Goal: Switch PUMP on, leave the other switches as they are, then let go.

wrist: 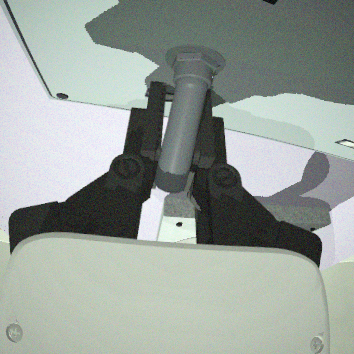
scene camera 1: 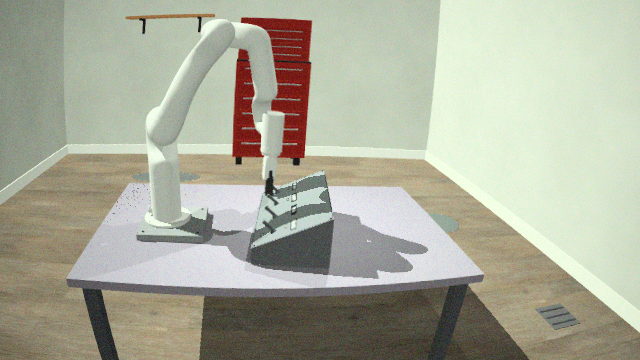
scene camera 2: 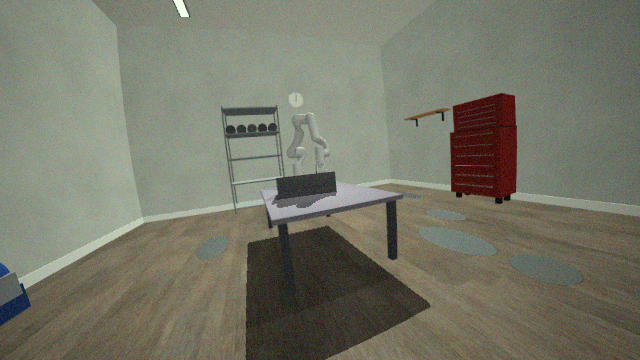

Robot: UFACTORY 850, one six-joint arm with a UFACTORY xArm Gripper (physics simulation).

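Observation:
A grey sloped switch panel [scene camera 1: 292, 246] [scene camera 2: 306, 185] [wrist: 265, 65] stands on the table. Its levers stick out towards the arm's base; a near lever [scene camera 1: 269, 226] and a middle lever [scene camera 1: 270, 211] show apart from the fingers. My gripper [scene camera 1: 270, 186] [wrist: 176, 105] is at the panel's far end in scene camera 1, shut on a grey round switch lever [wrist: 184, 130], with one black finger on each side. The lever's collar and dark tip show in the wrist view. The name labels [scene camera 1: 294, 209] are too small to read, so which lever is PUMP cannot be told.
The lilac table [scene camera 1: 150, 272] [scene camera 2: 360, 198] [wrist: 40, 150] bears the panel and the arm's base plate [scene camera 1: 172, 233]. A red tool cabinet [scene camera 1: 295, 107] [scene camera 2: 482, 150] and a wall shelf [scene camera 1: 170, 17] [scene camera 2: 428, 114] stand away from the table.

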